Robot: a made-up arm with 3 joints. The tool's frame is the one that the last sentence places.
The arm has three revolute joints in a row. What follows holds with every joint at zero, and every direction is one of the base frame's.
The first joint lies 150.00 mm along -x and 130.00 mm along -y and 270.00 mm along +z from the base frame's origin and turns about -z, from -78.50 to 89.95 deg.
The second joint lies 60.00 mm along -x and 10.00 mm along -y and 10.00 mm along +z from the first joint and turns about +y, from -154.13 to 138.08 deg.
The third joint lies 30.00 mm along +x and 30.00 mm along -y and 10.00 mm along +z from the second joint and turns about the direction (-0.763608, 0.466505, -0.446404), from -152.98 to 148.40 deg.
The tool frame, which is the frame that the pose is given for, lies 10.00 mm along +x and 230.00 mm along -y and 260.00 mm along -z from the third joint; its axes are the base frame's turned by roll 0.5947, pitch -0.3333 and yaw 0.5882 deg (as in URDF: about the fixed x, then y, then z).
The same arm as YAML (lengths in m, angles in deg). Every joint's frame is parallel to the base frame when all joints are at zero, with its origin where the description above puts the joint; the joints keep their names.
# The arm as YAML. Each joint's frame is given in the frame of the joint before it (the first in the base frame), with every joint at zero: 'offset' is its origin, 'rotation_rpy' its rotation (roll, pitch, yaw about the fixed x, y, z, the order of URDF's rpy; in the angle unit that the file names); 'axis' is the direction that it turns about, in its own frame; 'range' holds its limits. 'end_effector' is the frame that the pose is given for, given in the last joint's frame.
length_unit: m
angle_unit: deg
chain:
  - id: joint 1
    offset: [-0.15, -0.13, 0.27]
    rotation_rpy: [0.0, 0.0, 0.0]
    axis: [0.0, 0.0, -1.0]
    range: [-78.5, 89.95]
  - id: joint 2
    offset: [-0.06, -0.01, 0.01]
    rotation_rpy: [0.0, 0.0, 0.0]
    axis: [0.0, 1.0, 0.0]
    range: [-154.13, 138.08]
  - id: joint 3
    offset: [0.03, -0.03, 0.01]
    rotation_rpy: [0.0, 0.0, 0.0]
    axis: [-0.763608, 0.466505, -0.446404]
    range: [-152.98, 148.4]
end_effector:
  offset: [0.01, -0.23, -0.26]
  rotation_rpy: [0.59, -0.33, 0.59]

